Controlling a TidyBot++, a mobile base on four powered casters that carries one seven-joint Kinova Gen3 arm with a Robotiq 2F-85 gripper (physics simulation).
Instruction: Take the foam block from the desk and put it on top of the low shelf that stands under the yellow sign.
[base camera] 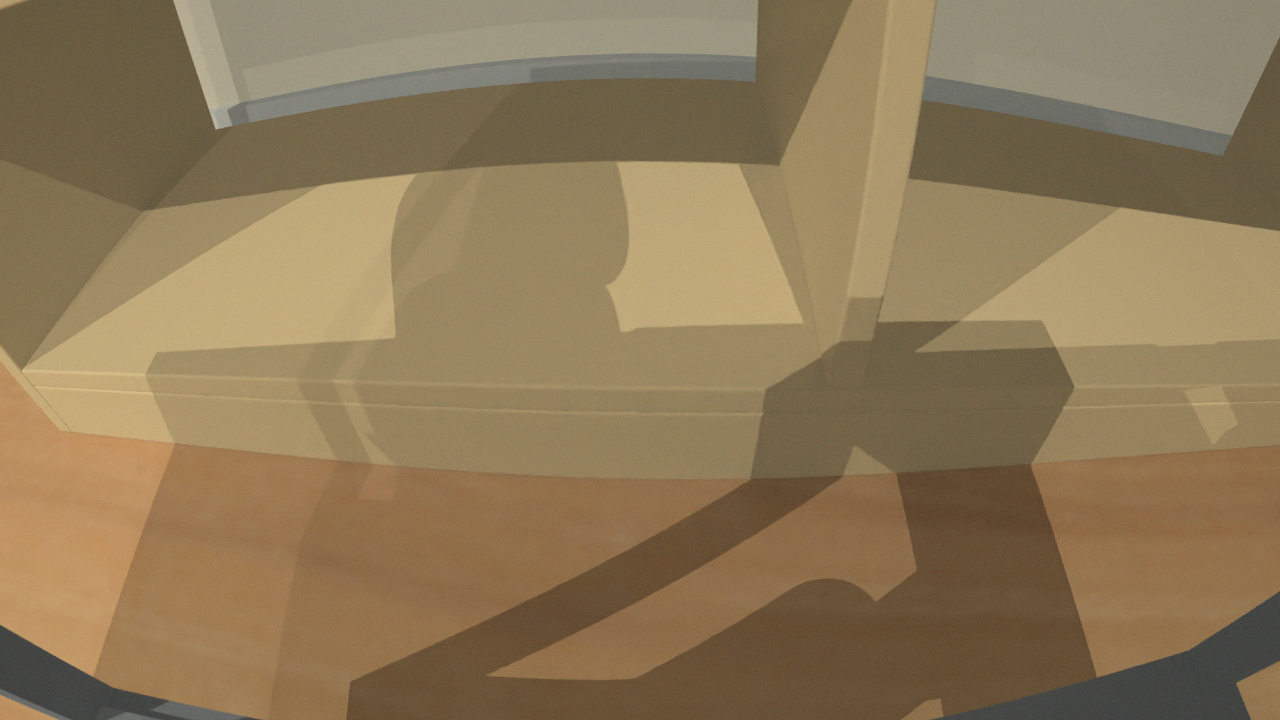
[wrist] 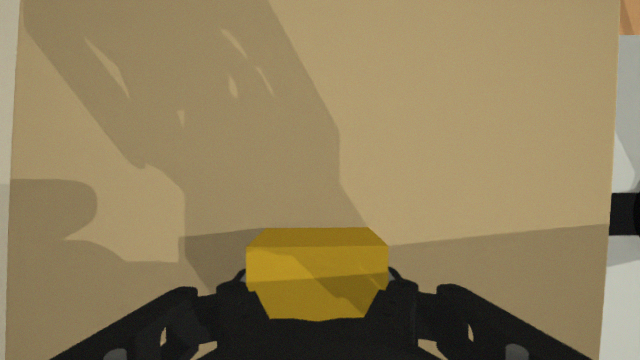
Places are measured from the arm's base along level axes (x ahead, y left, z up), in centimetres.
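Pixels of known places: gripper, between the fingertips: (wrist: 317, 275).
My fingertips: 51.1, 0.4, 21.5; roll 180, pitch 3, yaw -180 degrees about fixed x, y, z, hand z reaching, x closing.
For each thing: its top centre in the pictures, then the offset to it from my fingertips, as dx, dy, dz. "*": a spot on its surface instead. Level surfaces: height alone.
- yellow foam block, centre of its top: (wrist: 314, 355) -0.1, +1.7, +4.7
- low shelf, height of its surface: dz -0.1
- upright divider, a spot on its surface: (base camera: 881, 179) * -17.4, -10.2, -40.7
- Wooden floor, height of its surface: dz -61.1
The yellow foam block (wrist: 317, 265) is held between the two black fingers of my gripper (wrist: 317, 275), which is shut on it. In the wrist view the block is over the tan top of the low shelf (wrist: 475, 125). Whether it touches the top cannot be told. In the base view the low shelf (base camera: 537, 438) stands close in front, with open compartments. The gripper, the block and the yellow sign do not show in the base view. The desk does not show in either view.
An upright divider (base camera: 881, 179) parts the shelf's compartments. A pale wall (base camera: 492, 40) shows behind them. Wooden floor (base camera: 716, 555) lies before the shelf, and dark parts of my base (base camera: 1118, 689) show at the bottom. A black part (wrist: 624, 214) is beyond the shelf top's right edge.
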